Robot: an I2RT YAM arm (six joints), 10 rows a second.
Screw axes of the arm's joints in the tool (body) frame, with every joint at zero. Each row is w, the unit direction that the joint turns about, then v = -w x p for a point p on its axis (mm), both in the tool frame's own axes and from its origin. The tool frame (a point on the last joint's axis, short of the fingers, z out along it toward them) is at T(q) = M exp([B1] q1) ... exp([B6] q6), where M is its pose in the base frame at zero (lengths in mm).
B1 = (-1, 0, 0, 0.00, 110.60, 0.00)
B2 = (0, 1, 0, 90.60, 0.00, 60.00)
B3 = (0, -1, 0, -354.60, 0.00, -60.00)
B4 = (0, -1, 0, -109.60, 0.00, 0.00)
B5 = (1, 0, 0, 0.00, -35.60, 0.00)
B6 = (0, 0, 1, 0.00, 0.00, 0.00)
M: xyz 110.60 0.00 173.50 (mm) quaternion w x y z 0.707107 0 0.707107 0
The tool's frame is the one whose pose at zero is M.
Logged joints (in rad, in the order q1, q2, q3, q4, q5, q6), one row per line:
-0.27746, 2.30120, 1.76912, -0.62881, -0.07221, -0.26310
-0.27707, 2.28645, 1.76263, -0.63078, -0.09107, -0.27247
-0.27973, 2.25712, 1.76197, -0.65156, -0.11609, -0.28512
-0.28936, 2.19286, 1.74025, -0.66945, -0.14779, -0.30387
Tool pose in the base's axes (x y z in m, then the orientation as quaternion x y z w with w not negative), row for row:
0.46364, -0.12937, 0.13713, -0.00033, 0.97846, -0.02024, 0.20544
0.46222, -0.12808, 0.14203, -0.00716, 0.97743, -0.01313, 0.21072
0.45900, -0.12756, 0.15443, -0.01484, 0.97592, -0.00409, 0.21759
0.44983, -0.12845, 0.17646, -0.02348, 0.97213, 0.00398, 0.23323
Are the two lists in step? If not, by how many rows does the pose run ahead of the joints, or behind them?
They are in step.
